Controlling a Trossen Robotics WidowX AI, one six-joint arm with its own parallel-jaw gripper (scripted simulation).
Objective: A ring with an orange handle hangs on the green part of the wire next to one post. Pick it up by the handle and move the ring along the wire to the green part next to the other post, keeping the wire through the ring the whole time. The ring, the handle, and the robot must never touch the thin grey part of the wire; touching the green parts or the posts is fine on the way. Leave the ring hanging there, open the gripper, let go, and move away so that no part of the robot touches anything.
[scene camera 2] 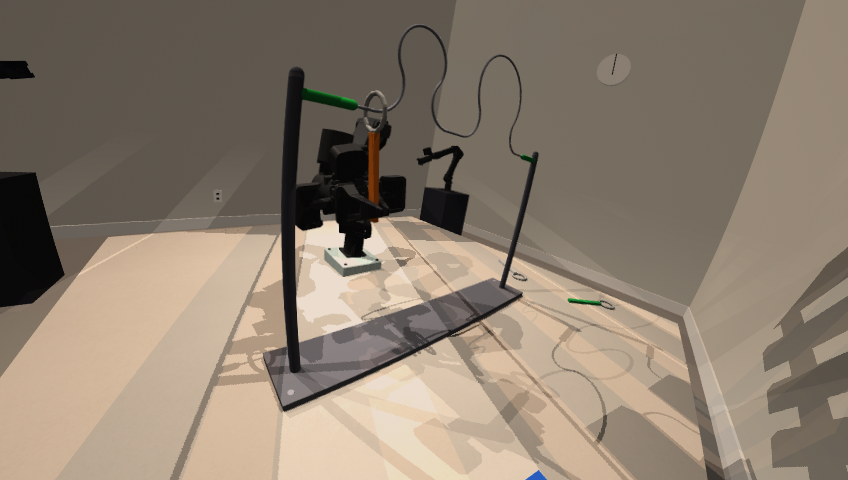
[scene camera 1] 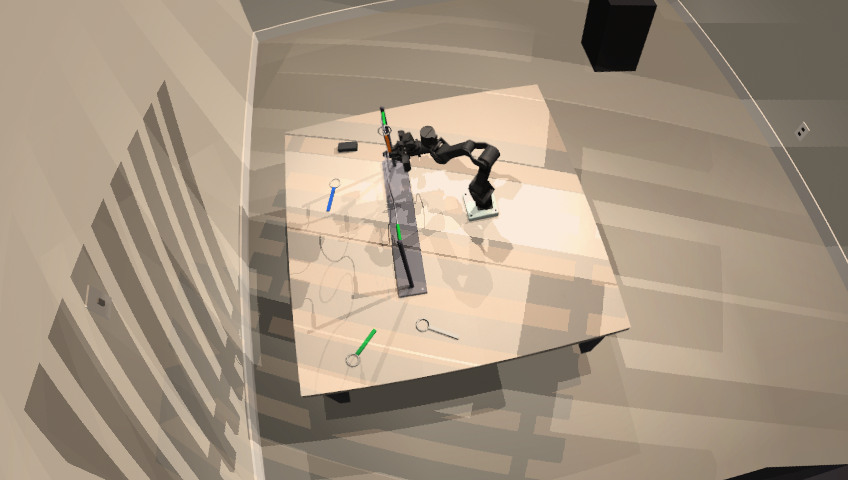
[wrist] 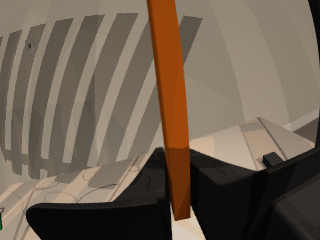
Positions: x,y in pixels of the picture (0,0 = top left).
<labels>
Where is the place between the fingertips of my gripper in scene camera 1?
382,154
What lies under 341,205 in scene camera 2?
My gripper.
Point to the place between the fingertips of my gripper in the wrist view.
168,152
</labels>
